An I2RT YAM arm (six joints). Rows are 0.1 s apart.
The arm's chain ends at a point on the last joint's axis. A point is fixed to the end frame.
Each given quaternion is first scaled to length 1.
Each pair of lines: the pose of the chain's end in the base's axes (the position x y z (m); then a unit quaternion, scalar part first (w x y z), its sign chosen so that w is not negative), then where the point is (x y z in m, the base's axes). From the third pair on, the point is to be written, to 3 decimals.
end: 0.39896 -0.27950 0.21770 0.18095 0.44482 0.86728 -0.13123
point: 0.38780 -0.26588 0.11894
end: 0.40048 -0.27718 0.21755 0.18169 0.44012 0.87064 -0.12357
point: 0.38968 -0.26255 0.11889
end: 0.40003 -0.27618 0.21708 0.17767 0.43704 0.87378 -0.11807
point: 0.389 -0.260 0.119
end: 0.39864 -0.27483 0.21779 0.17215 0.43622 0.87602 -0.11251
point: 0.387 -0.258 0.120
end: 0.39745 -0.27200 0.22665 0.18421 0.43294 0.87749 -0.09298
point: 0.389 -0.253 0.129
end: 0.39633 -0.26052 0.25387 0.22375 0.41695 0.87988 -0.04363
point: 0.397 -0.237 0.156
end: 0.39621 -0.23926 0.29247 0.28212 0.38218 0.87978 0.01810
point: 0.409 -0.211 0.197
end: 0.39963 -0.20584 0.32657 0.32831 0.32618 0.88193 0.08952
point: 0.421 -0.169 0.236
